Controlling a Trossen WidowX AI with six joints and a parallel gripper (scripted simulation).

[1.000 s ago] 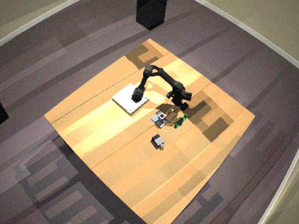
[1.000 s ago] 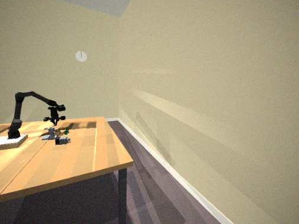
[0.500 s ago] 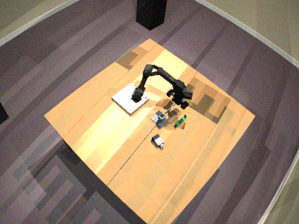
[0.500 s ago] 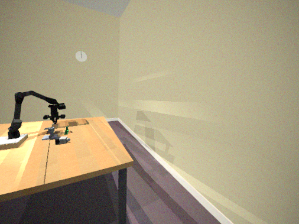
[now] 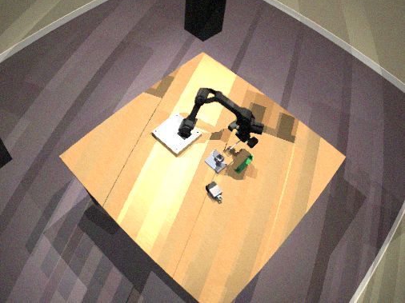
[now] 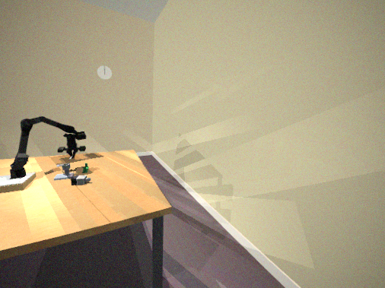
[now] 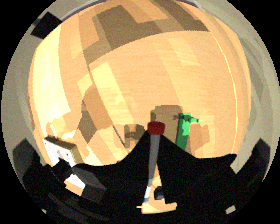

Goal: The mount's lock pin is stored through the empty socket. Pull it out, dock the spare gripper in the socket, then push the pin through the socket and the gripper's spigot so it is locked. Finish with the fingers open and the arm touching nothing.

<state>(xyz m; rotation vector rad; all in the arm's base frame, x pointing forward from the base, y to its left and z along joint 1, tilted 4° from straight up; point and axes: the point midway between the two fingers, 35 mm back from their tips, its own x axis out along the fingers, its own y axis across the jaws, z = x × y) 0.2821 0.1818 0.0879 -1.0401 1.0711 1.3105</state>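
The green strip is 90 mm ahead of my gripper tip, 70 mm below it and 60 mm to the right of it. Round my gripper tip: spare gripper 320 mm to the right, 100 mm ahead, 70 mm below; grey mount 180 mm to the right, 40 mm below, 20 mm behind.
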